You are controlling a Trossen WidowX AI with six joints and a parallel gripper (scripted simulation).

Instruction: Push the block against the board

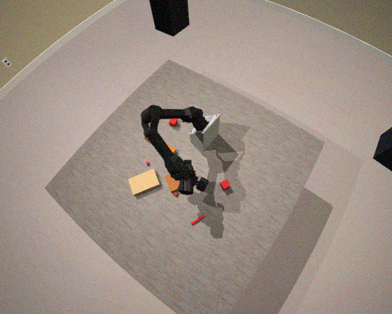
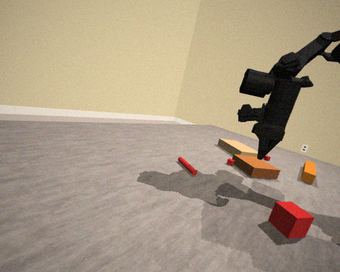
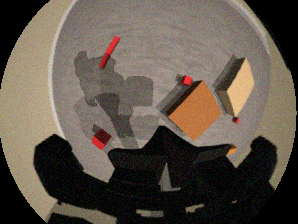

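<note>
Right now the square block is 30 mm ahead of my gripper tip, 80 mm to the right of it and 50 mm below it. From my gripper tip the other things lie so: red stick (120 mm ahead, 140 mm to the left, 60 mm below); then thin orange bar (90 mm behind, 310 mm to the right, 50 mm below); then tan flat slab (150 mm ahead, 220 mm to the right, 50 mm below).
</note>
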